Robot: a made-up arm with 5 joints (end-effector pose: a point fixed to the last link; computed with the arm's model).
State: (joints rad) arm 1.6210 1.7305 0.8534 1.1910 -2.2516
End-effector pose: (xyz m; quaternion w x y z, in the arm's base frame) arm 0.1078 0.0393 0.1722 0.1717 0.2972 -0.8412 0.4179
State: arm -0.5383 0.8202 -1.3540 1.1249 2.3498
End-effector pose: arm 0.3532 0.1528 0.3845 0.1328 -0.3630 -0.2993 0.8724
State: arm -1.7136 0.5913 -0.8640 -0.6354 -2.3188
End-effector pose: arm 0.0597 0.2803 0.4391 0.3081 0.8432 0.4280 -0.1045
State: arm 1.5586 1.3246 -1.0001 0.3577 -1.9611
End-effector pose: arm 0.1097 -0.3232 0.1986 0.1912 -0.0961 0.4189 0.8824
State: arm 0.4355 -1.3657 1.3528 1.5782 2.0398
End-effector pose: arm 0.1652 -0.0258 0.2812 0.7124 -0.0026 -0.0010 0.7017
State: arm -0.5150 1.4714 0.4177 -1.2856 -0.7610
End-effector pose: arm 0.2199 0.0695 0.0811 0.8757 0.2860 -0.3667 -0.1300
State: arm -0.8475 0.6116 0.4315 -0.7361 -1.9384
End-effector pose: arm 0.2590 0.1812 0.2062 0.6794 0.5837 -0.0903 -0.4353
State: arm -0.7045 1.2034 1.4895 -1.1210 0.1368
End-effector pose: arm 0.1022 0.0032 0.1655 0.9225 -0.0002 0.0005 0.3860
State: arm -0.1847 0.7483 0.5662 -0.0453 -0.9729
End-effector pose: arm 0.2771 0.0355 0.1429 0.9034 0.0852 -0.1237 -0.4017
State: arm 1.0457 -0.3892 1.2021 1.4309 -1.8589
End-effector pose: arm 0.1457 -0.0682 0.2429 0.0887 -0.1379 0.3000 -0.9397
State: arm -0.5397 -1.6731 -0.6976 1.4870 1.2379
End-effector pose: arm -0.0502 -0.0883 0.4316 0.2186 -0.3004 -0.8923 0.2562
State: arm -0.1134 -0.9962 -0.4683 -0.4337 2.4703
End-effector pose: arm 0.0371 -0.0046 0.5596 0.0487 0.9022 0.3993 0.1555
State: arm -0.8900 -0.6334 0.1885 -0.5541 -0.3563
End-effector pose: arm 0.1878 0.1094 0.4958 0.2738 0.5787 -0.7652 0.0677
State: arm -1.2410 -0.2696 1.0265 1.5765 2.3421
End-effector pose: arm 0.1315 0.0925 0.2533 0.1811 -0.1869 -0.3218 -0.9103
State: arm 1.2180 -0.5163 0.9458 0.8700 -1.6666
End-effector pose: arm 0.1552 -0.1336 0.2790 0.1030 0.0333 -0.1311 -0.9854
